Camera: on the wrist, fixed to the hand. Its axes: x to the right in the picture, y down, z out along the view.
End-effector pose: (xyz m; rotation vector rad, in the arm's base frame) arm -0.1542 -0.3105 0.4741 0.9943 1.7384 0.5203
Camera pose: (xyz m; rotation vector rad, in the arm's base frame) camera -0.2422 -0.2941 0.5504 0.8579 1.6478 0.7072
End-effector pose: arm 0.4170 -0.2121 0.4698 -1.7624 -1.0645 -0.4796
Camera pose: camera 0.4506 -0.3231 0.4891 -1.9495 -1.0191 -0.6099
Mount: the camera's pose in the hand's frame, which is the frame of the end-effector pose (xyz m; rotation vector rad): -0.0172 0.0322 -0.1118 -0.2117 0.0121 0.0174
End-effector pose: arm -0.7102 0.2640 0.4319 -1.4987 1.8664 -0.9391
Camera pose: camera -0.8129 0.3043 0.4727 -1.5983 2.0367 -0.7631
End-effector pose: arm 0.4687 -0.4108 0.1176 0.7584 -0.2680 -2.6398
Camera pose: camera 0.5527 -0.4416 0.0413 0.6978 0.0089 -2.5934
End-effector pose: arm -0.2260 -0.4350 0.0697 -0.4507 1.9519 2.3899
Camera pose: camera -0.1928 -0.5468 0.0850 0.4487 -1.6897 -2.5760
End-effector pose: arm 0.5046 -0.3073 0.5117 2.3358 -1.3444 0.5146
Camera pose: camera 0.4553 -0.2530 0.6036 2.1483 -1.3448 0.3711
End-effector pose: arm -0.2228 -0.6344 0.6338 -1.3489 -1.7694 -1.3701
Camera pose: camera -0.2052 -0.7444 0.6714 -1.4575 -1.6373 -1.5888
